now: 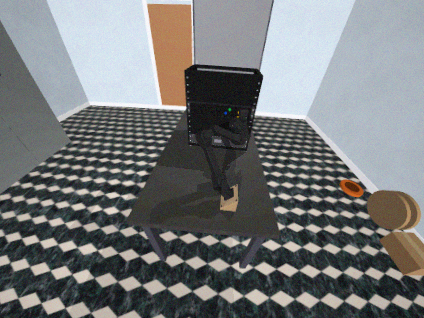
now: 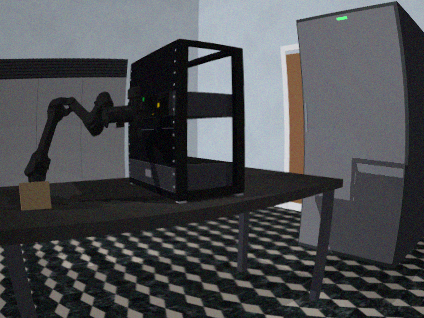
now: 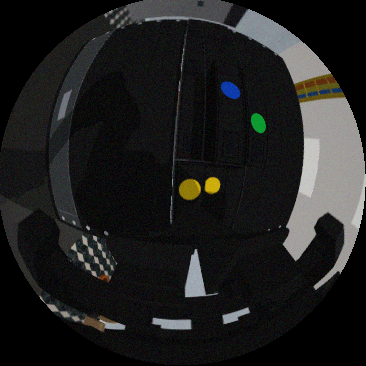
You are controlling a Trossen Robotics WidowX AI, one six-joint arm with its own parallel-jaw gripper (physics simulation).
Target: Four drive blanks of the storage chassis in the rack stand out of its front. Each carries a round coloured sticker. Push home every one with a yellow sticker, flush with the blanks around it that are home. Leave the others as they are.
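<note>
The black rack [image 1: 188,107] [image 2: 181,125] stands on the table and holds the storage chassis [image 2: 210,105]. Its blanks carry a blue sticker [image 1: 225,113] [image 3: 230,90], a green sticker [image 1: 229,109] [image 2: 143,99] [image 3: 258,123], an upper yellow sticker [image 1: 238,112] [image 2: 158,105] [image 3: 212,185] and a lower yellow sticker [image 1: 238,116] [image 3: 190,189]. The blue blank stands out with a dark side face showing. The lower yellow sticker looks larger than the upper one; how far each yellow blank stands out is too dark to tell. My gripper [image 1: 240,125] [image 2: 136,110] is shut and empty, close before the rack front. Its fingertips are hard to make out.
A grey unit [image 1: 218,141] [image 2: 155,175] sits low in the rack. The arm's base stands by a tan block [image 1: 229,204] [image 2: 35,195] on the dark table [image 1: 175,182] [image 2: 280,185]. A tall grey cabinet [image 2: 350,115] stands behind. An orange ring [image 1: 344,192] lies on the floor.
</note>
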